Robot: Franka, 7 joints.
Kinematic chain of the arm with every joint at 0, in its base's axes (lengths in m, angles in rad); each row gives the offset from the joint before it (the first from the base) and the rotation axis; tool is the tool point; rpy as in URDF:
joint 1: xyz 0 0 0.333 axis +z
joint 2: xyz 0 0 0 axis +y
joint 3: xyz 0 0 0.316 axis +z
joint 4: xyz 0.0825 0 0 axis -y
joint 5: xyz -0.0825 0 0.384 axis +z
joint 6: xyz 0 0 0 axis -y
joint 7: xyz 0.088 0 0 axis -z
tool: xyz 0 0 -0.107 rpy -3.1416 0 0
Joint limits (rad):
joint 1: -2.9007..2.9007
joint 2: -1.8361..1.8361
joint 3: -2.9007..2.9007
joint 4: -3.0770..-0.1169
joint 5: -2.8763..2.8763
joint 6: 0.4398..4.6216
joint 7: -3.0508..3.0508
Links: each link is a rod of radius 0.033 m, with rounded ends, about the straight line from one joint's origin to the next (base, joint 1, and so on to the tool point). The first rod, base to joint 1, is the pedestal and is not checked.
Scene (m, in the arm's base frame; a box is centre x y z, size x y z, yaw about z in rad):
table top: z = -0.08
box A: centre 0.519 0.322 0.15 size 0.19 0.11 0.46 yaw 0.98
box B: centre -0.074 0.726 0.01 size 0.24 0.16 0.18 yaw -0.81
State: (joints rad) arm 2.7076 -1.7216 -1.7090 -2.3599 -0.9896 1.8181 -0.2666
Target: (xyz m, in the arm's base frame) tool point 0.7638 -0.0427 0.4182
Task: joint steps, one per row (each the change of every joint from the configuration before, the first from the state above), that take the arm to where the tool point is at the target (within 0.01 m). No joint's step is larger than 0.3 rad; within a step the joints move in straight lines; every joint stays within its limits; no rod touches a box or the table.
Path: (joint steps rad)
1: -0.1286 0.0666 0.2906 0.1042 -0.1748 -0.1293 -0.0610
2: -0.1286 0.0667 0.2907 0.1042 -0.1747 -0.1293 -0.0611
3: -0.0044 -0.0826 0.0178 0.2182 0.0333 0.1690 -0.0447
4: -0.0044 -0.0826 0.0178 0.2182 0.0333 0.1690 -0.0447
5: -0.0044 -0.0826 0.0178 0.2182 0.0334 0.1690 -0.0447
6: -0.0838 0.1710 -0.1781 0.1120 0.0840 0.0534 0.1281
7: -0.0837 0.1710 -0.1780 0.1119 0.0840 0.0534 0.1281

